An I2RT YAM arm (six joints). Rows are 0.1 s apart.
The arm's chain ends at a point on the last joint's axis. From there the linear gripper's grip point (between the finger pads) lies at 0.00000 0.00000 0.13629 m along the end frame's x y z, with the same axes.
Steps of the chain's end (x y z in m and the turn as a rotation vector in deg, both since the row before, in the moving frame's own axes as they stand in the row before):
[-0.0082, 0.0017, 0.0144, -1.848, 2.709, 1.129]
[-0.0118, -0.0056, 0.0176, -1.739, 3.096, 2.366]
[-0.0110, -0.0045, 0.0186, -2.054, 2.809, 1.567]
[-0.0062, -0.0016, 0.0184, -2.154, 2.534, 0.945]
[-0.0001, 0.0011, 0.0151, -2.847, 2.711, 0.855]
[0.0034, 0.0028, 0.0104, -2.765, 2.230, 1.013]
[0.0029, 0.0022, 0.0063, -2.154, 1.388, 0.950]
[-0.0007, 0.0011, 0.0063, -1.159, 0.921, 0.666]
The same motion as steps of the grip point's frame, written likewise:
[-0.0018, 0.0062, 0.0142, -1.848, 2.709, 1.129]
[-0.0045, -0.0013, 0.0173, -1.739, 3.096, 2.366]
[-0.0044, 0.0005, 0.0183, -2.054, 2.809, 1.567]
[-0.0002, 0.0036, 0.0182, -2.154, 2.534, 0.945]
[0.0063, 0.0079, 0.0148, -2.847, 2.711, 0.855]
[0.0086, 0.0094, 0.0101, -2.765, 2.230, 1.013]
[0.0062, 0.0073, 0.0062, -2.154, 1.388, 0.950]
[0.0015, 0.0039, 0.0063, -1.159, 0.921, 0.666]

